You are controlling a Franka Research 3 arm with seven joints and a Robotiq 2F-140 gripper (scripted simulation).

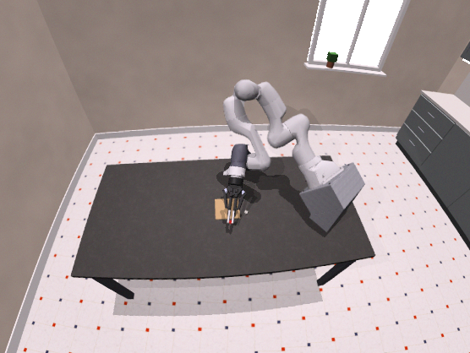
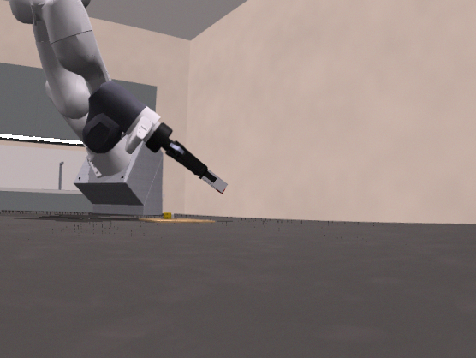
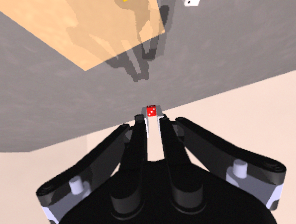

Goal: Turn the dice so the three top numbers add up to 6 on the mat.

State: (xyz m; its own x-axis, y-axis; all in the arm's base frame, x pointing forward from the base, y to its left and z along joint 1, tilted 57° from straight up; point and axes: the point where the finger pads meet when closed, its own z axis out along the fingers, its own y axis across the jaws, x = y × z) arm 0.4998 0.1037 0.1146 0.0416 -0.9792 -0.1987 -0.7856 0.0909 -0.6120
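Now: the yellow die 100 mm to the right of my hand, 90 mm below it and 70 mm behind it. Round my hand: tan mat (120 mm to the right, 100 mm below, 20 mm behind); red die (20 mm to the left, 20 mm below, 10 mm ahead); white die (110 mm behind, 100 mm below, 50 mm to the right).
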